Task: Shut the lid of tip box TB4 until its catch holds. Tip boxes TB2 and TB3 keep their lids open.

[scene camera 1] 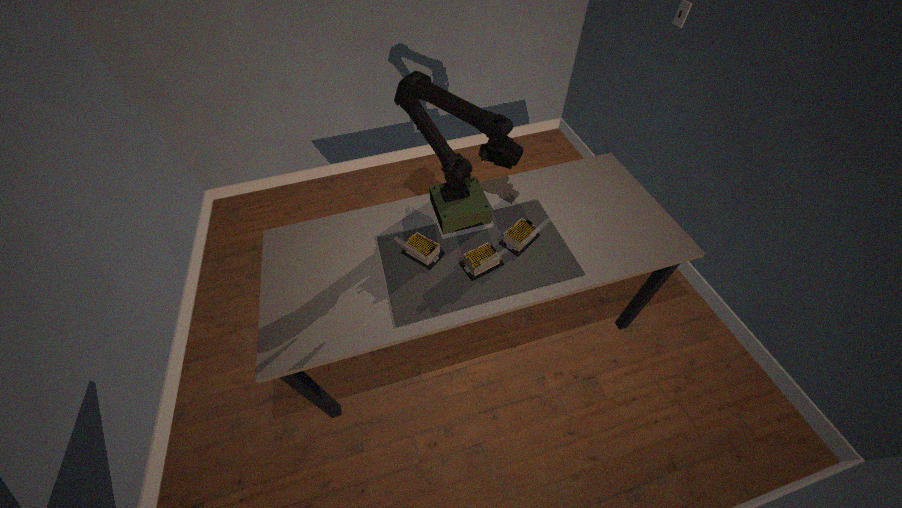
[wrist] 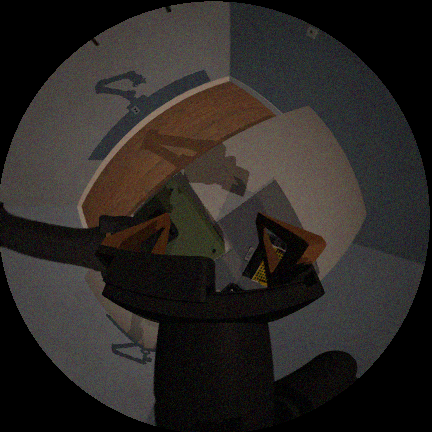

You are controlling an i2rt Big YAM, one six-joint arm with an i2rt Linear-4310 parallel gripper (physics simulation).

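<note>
Three white tip boxes with yellow tip racks stand on the grey mat in the scene view: a left box, a middle box and a right box. Each has its lid standing open to one side. No labels are readable, so I cannot tell which is TB4, TB2 or TB3. Part of a tip box shows behind the right finger in the wrist view. My gripper is open, with its orange-sided fingers wide apart and nothing between them. It hangs high above the back of the table, away from the boxes.
The green base block carries the arm and stands just behind the boxes. The grey mat lies on the pale table. Walls stand behind and to the right.
</note>
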